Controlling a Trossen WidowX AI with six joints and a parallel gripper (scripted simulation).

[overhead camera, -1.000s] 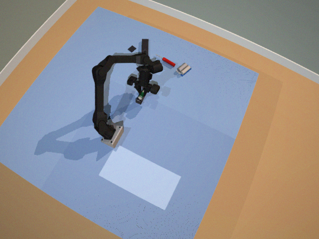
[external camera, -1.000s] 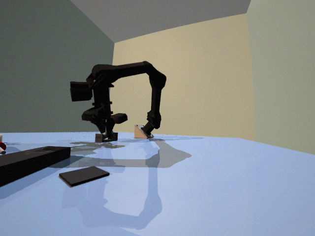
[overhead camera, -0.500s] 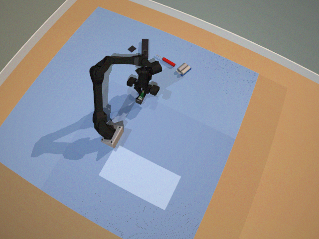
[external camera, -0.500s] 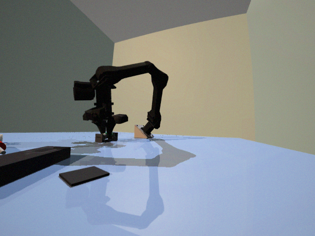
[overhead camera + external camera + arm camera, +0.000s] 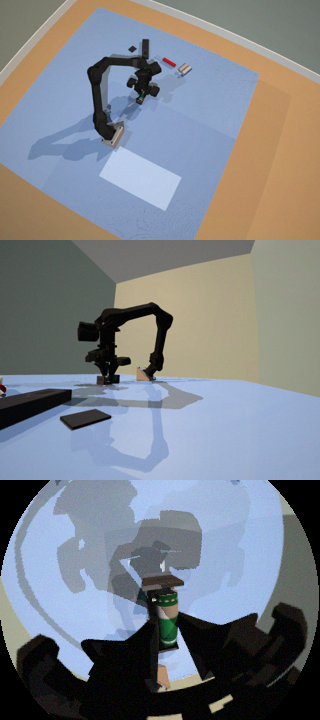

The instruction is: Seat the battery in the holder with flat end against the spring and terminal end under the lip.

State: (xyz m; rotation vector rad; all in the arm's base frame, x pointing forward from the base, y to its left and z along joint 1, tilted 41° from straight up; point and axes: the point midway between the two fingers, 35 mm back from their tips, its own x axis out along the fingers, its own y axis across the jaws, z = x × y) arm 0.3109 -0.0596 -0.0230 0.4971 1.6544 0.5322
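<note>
My gripper tip is 1 cm below the battery. Round my gripper tip: long black box: 34 cm ahead, 13 cm to the left; then red-handled screwdriver: 31 cm ahead, 2 cm to the right; then small black plate: 31 cm ahead, 22 cm to the left, 1 cm below.
</note>
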